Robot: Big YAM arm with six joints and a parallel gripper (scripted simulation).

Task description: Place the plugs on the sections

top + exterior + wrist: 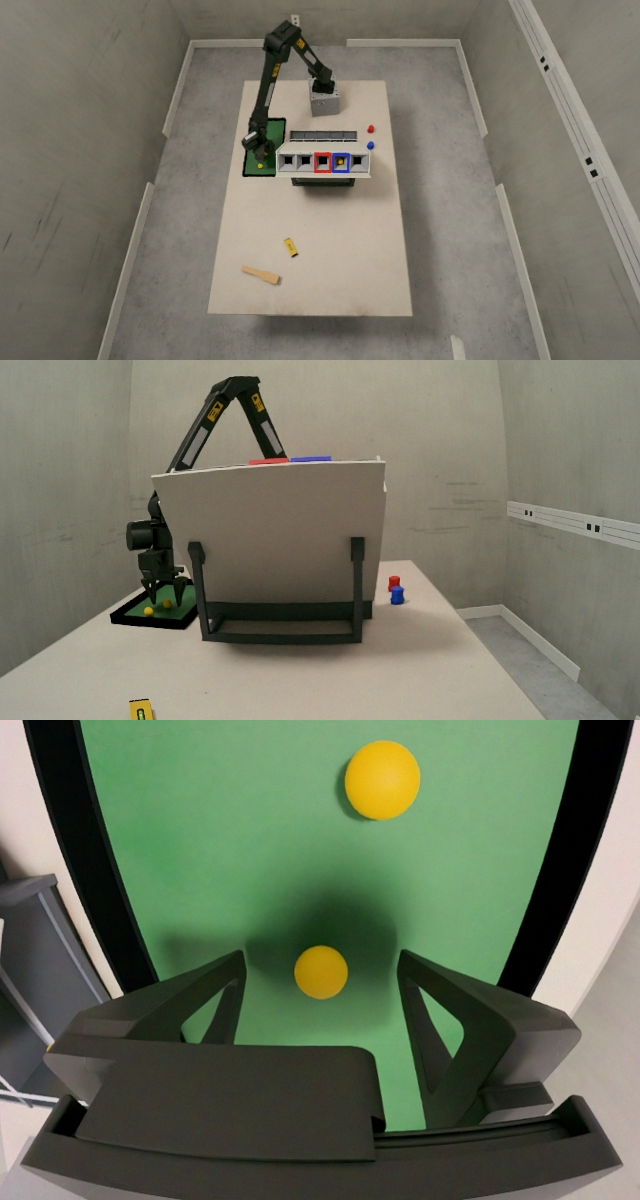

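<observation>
Now: the green marble tray 5 cm behind my hand, 2 cm to the right of it and 1 cm below it. Also, from my hand: blue band (43 cm to the left, 30 cm above, 14 cm ahead); cover (33 cm to the left, 19 cm above, 1 cm ahead); red band (35 cm to the left, 30 cm above, 16 cm ahead).
</observation>
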